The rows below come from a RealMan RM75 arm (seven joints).
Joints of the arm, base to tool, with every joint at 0 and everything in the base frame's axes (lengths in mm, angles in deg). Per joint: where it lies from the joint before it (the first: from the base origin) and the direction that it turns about. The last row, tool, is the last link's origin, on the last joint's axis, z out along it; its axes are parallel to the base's.
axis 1: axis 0 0 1 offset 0 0 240.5
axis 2: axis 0 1 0 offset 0 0 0
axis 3: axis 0 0 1 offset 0 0 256
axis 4: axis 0 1 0 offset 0 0 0
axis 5: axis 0 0 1 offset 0 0 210
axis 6: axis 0 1 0 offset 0 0 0
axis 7: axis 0 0 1 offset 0 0 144
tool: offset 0 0 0
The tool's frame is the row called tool.
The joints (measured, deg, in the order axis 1, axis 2, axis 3, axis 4, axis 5, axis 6, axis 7), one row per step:
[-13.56, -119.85, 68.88, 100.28, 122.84, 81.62, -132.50]
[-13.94, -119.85, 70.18, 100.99, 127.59, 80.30, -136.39]
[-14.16, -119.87, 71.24, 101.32, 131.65, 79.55, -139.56]
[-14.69, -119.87, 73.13, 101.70, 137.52, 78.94, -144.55]
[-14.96, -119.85, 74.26, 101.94, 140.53, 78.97, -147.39]
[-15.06, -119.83, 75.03, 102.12, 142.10, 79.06, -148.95]
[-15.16, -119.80, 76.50, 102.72, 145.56, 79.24, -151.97]
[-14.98, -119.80, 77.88, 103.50, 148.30, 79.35, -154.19]
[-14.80, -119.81, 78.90, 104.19, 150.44, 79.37, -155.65]
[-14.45, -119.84, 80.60, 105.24, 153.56, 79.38, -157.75]
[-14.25, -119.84, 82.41, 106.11, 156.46, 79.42, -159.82]
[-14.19, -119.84, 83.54, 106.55, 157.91, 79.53, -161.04]
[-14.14, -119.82, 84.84, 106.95, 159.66, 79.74, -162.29]
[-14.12, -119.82, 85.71, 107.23, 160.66, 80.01, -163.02]
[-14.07, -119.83, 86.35, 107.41, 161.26, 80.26, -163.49]
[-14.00, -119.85, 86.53, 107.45, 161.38, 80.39, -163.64]
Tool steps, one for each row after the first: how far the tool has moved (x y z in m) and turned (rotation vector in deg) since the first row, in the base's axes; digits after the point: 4 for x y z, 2 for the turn. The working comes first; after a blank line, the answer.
Tool pose at each row, in the base's axes (x y z in m, rotation vector in deg; the steps are taken from these numbers as rounded here):
[-0.1704, 0.3168, 0.0743, -143.69, -39.74, -13.95]
[-0.1737, 0.3213, 0.0737, -140.69, -42.47, -10.24]
[-0.1781, 0.3242, 0.0730, -138.17, -44.91, -7.00]
[-0.1828, 0.3277, 0.0708, -134.71, -48.28, -2.47]
[-0.1848, 0.3286, 0.0694, -132.97, -50.13, -0.15]
[-0.1855, 0.3287, 0.0681, -132.15, -51.05, 1.12]
[-0.1873, 0.3288, 0.0671, -130.06, -52.48, 3.78]
[-0.1883, 0.3278, 0.0665, -128.39, -53.12, 5.81]
[-0.1888, 0.3272, 0.0666, -127.05, -53.21, 7.30]
[-0.1892, 0.3258, 0.0663, -125.17, -53.15, 9.38]
[-0.1886, 0.3247, 0.0653, -123.57, -52.94, 11.20]
[-0.1876, 0.3239, 0.0639, -122.91, -52.87, 12.10]
[-0.1870, 0.3230, 0.0622, -122.18, -52.69, 13.37]
[-0.1862, 0.3220, 0.0608, -121.90, -52.56, 14.19]
[-0.1858, 0.3210, 0.0593, -121.84, -52.52, 14.78]
[-0.1859, 0.3204, 0.0587, -121.85, -52.67, 14.98]

[-0.0033, 0.0045, -0.0006, 1.56, 2.35, 3.37]
[-0.0077, 0.0074, -0.0013, 2.70, 4.37, 6.36]
[-0.0124, 0.0109, -0.0035, 4.06, 7.19, 10.55]
[-0.0144, 0.0118, -0.0049, 4.60, 8.59, 12.79]
[-0.0151, 0.0119, -0.0062, 4.78, 9.36, 13.92]
[-0.0169, 0.0120, -0.0072, 5.62, 11.18, 16.09]
[-0.0179, 0.0110, -0.0078, 6.45, 12.71, 17.48]
[-0.0184, 0.0104, -0.0077, 7.27, 13.97, 18.29]
[-0.0188, 0.0090, -0.0080, 8.47, 15.80, 19.31]
[-0.0182, 0.0079, -0.0090, 9.51, 17.45, 20.09]
[-0.0172, 0.0071, -0.0104, 9.89, 18.24, 20.45]
[-0.0166, 0.0062, -0.0121, 10.26, 19.34, 20.84]
[-0.0158, 0.0052, -0.0135, 10.33, 20.02, 21.01]
[-0.0154, 0.0042, -0.0150, 10.23, 20.47, 21.12]
[-0.0155, 0.0036, -0.0156, 10.11, 20.56, 21.26]

